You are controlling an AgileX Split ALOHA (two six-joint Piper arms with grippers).
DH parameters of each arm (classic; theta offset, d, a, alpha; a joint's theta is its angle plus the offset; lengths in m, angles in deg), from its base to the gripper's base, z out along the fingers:
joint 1: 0 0.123 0 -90
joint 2: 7.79 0 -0.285 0
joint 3: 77.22 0 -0.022 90
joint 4: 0 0.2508 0 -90
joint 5: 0 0 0.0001 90
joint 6: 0 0.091 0 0
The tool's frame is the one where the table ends.
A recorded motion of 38 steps. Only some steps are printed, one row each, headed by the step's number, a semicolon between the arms.
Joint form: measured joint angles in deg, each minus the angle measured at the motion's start. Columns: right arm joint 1, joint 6, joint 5, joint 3, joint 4, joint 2; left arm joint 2, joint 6, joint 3, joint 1, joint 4, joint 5.
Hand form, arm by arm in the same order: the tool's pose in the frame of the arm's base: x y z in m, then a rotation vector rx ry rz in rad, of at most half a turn. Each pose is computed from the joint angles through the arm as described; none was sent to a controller.
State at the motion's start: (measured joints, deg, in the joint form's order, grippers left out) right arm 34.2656 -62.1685 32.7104 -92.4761 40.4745 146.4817; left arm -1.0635 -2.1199 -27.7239 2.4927 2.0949 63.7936
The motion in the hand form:
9: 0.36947 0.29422 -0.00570 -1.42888 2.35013 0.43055; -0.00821 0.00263 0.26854 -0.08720 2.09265 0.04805
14: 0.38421 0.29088 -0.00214 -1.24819 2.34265 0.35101; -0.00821 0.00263 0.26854 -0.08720 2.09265 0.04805
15: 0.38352 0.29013 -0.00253 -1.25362 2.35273 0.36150; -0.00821 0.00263 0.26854 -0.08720 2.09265 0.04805
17: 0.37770 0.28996 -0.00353 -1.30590 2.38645 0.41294; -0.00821 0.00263 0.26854 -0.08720 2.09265 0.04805
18: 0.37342 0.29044 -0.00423 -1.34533 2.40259 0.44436; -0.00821 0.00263 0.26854 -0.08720 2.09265 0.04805
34: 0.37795 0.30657 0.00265 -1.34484 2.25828 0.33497; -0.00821 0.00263 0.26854 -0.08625 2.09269 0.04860
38: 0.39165 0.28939 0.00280 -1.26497 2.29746 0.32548; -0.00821 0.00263 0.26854 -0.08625 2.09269 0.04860
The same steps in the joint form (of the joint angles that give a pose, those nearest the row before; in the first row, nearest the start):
9: 1.28 0.31 -8.23 -0.05 0.09 -0.44; 0.00 0.00 0.00 0.00 0.00 0.00
14: 0.80 4.57 -15.73 -0.19 0.15 -0.51; 0.00 0.00 0.00 0.00 0.00 0.00
15: 0.67 4.63 -14.89 -0.18 0.16 -0.51; 0.00 0.00 0.00 0.00 0.00 0.00
17: 0.57 4.34 -10.68 -0.20 0.04 -0.55; 0.00 0.00 0.00 0.00 0.00 0.00
18: 0.63 3.94 -8.12 -0.20 -0.04 -0.56; 0.00 0.00 0.00 0.00 0.00 0.00
34: 2.81 1.48 -16.25 -1.12 -0.24 -0.62; 0.00 0.05 0.00 0.00 0.00 0.00
38: 0.24 2.51 -16.47 -1.12 0.00 -0.62; 0.00 0.05 0.00 0.00 0.00 0.00

